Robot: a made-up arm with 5 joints.
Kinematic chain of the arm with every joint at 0, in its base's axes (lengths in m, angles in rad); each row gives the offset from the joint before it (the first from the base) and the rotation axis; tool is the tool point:
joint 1: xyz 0 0 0.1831 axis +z
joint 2: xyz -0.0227 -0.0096 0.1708 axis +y
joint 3: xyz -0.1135 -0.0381 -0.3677 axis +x
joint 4: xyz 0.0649 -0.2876 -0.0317 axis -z
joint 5: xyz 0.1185 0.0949 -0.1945 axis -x
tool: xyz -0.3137 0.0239 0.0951
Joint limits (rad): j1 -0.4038..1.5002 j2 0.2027..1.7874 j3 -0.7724..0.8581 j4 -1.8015..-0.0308 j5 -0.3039..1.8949
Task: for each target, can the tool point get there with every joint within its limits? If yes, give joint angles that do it. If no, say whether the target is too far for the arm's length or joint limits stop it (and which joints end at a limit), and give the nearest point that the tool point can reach.
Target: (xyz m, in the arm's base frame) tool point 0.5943 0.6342 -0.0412
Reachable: no: joint limits stop it (at a limit: joint 1, joint 2, joint 4, joint 5) | nearest point 0.5348 -0.1996 0.1305 | short by 0.853 m
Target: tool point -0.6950 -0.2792 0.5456
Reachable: yes | joints -0.2536 1.3513 -0.2935 -0.9347 1.7288
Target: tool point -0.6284 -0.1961 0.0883
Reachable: yes | joints -0.0112 0.6976 0.3767 -0.4334 0.4447
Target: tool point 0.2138 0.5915 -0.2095
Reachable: no: joint limits stop it (at a limit: joint 1, joint 2, joint 3, joint 4, joint 5) | nearest point -0.3291 0.2357 -0.2211 | short by 0.649 m
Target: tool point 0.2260 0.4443 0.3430
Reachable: no: joint limits stop it (at a limit: joint 1, joint 2, joint 3, joint 4) | nearest point 0.4869 -0.1432 0.4769 | short by 0.657 m
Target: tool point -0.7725 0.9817 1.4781
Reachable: no: too far | nearest point -0.6545 0.2559 0.8233 | short by 0.985 m
